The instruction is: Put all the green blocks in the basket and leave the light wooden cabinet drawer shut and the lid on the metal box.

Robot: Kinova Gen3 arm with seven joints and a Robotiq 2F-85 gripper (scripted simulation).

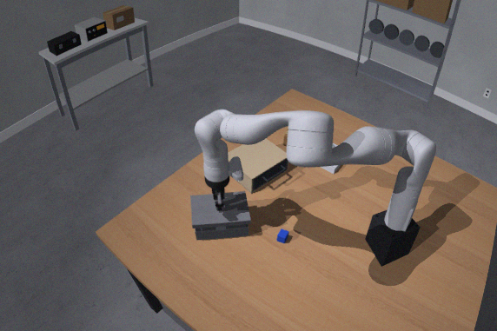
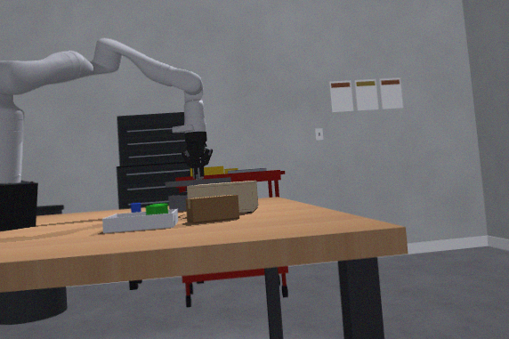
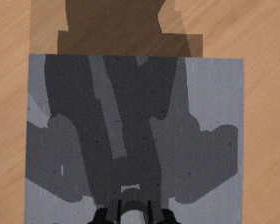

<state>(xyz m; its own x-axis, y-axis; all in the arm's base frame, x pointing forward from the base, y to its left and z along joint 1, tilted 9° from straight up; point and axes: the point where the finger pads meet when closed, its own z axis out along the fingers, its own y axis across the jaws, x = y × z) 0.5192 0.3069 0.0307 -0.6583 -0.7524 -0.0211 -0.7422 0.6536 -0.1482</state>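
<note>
Right now my hand is 3 cm above the grey lid. The rest, counted from my hand: drawer 6 cm ahead, 29 cm to the right, 8 cm below; then metal box 9 cm below; then light wooden cabinet 8 cm ahead, 30 cm to the right, 8 cm below.
</note>
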